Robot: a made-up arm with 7 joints. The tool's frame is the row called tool.
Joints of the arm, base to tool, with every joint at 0 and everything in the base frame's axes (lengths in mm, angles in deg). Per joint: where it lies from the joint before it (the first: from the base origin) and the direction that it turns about. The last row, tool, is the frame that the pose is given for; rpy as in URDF.
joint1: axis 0 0 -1 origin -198 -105 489
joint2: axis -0.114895 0.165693 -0.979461 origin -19 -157 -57
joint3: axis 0.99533 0.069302 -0.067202 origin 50 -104 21
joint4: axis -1 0 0 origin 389 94 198
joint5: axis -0.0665 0.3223 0.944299 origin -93 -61 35
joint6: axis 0 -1 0 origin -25 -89 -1
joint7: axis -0.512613 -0.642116 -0.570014 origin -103 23 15
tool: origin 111 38 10 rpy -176.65 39.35 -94.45
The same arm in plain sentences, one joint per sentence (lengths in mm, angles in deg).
The arm has seven revolute joints in a row. What follows holds with every joint at zero, and every direction is one of the base frame's.
The first joint lies 198 mm along -x and 105 mm along -y and 489 mm along +z from the base frame's origin and rotates about -z.
The second joint lies 19 mm along -x and 157 mm along -y and 57 mm along -z from the first joint and rotates about the direction (-0.114895, 0.165693, -0.979461).
The third joint lies 50 mm along +x and 104 mm along -y and 21 mm along +z from the second joint and rotates about the direction (0.99533, 0.069302, -0.067202).
The fourth joint lies 389 mm along +x and 94 mm along +y and 198 mm along +z from the third joint and rotates about -x.
The fifth joint lies 93 mm along -x and 61 mm along -y and 35 mm along +z from the fourth joint and rotates about the direction (-0.0665, 0.3223, 0.944299).
The sixth joint lies 25 mm along -x and 89 mm along -y and 1 mm along -z from the fifth joint and rotates about -y.
The seventh joint lies 103 mm along -x and 23 mm along +y and 15 mm along +z from the sixth joint and rotates about the direction (-0.512613, -0.642116, -0.570014).
The tool frame, which is the frame that the pose is given for, lies 111 mm along +x and 38 mm along +y and 10 mm along +z from the seventh joint; its axes are the base frame's turned by roll -176.65, pitch 39.35 and yaw -94.45 deg (as in URDF: about the fixed x, then y, then z).

